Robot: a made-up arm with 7 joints. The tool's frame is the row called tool.
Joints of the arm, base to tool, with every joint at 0 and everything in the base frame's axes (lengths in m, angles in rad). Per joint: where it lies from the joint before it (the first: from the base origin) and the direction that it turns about. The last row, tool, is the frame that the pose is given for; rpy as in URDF.
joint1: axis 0 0 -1 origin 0 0 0.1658
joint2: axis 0 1 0 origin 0 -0.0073 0.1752
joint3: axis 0 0 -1 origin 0 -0.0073 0.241
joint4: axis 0 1 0 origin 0 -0.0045 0.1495
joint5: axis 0 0 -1 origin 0 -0.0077 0.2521
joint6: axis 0 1 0 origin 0 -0.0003 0.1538
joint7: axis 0 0 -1 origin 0 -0.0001 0.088
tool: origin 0 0 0 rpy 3.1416 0 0
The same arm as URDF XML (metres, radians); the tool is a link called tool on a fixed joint. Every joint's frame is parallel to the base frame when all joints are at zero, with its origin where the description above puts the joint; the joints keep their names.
<robot name="arm">
  <joint name="joint1" type="continuous">
    <parent link="base_link"/>
    <child link="link1"/>
    <origin xyz="0 0 0.1658"/>
    <axis xyz="0 0 -1"/>
  </joint>
  <joint name="joint2" type="continuous">
    <parent link="link1"/>
    <child link="link2"/>
    <origin xyz="0 -0.0073 0.1752"/>
    <axis xyz="0 1 0"/>
  </joint>
  <joint name="joint3" type="continuous">
    <parent link="link2"/>
    <child link="link3"/>
    <origin xyz="0 -0.0073 0.241"/>
    <axis xyz="0 0 -1"/>
  </joint>
  <joint name="joint4" type="continuous">
    <parent link="link3"/>
    <child link="link4"/>
    <origin xyz="0 -0.0045 0.1495"/>
    <axis xyz="0 1 0"/>
  </joint>
  <joint name="joint5" type="continuous">
    <parent link="link4"/>
    <child link="link5"/>
    <origin xyz="0 -0.0077 0.2521"/>
    <axis xyz="0 0 -1"/>
  </joint>
  <joint name="joint6" type="continuous">
    <parent link="link5"/>
    <child link="link6"/>
    <origin xyz="0 -0.0003 0.1538"/>
    <axis xyz="0 1 0"/>
  </joint>
  <joint name="joint7" type="continuous">
    <parent link="link6"/>
    <child link="link7"/>
    <origin xyz="0 -0.0001 0.088"/>
    <axis xyz="0 0 -1"/>
  </joint>
  <joint name="tool_joint" type="fixed">
    <parent link="link7"/>
    <child link="tool"/>
    <origin xyz="0 0 0" rpy="-3.1416 0 0"/>
  </joint>
  <link name="base_link"/>
  <link name="link1"/>
  <link name="link2"/>
  <link name="link3"/>
  <link name="link4"/>
  <link name="link5"/>
  <link name="link6"/>
  <link name="link7"/>
  <link name="tool"/>
</robot>

